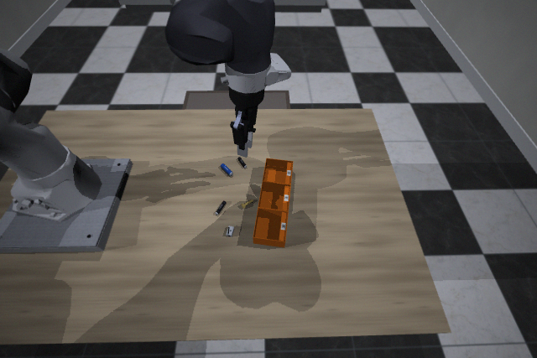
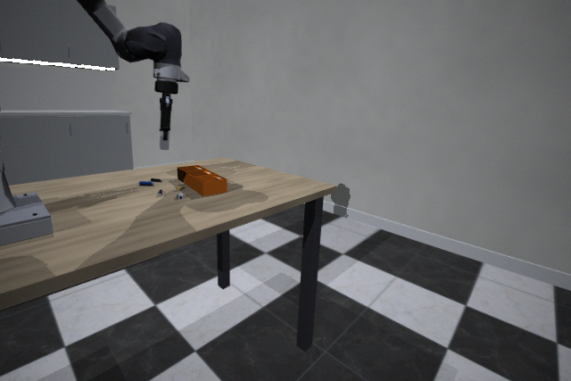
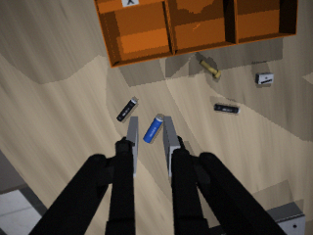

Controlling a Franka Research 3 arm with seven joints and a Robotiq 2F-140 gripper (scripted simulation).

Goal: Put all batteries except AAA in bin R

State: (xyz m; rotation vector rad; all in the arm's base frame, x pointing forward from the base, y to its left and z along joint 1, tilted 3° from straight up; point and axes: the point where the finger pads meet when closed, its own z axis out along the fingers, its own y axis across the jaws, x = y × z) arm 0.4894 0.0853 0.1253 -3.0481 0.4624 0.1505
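The blue battery lies 70 mm behind my hand, 10 mm to the left of it and 150 mm below it. Round my hand: orange three-compartment bin row: 80 mm ahead, 100 mm to the right, 140 mm below; thin black battery: 70 mm behind, 120 mm to the right, 150 mm below; yellow screw: 100 mm to the right, 150 mm below.
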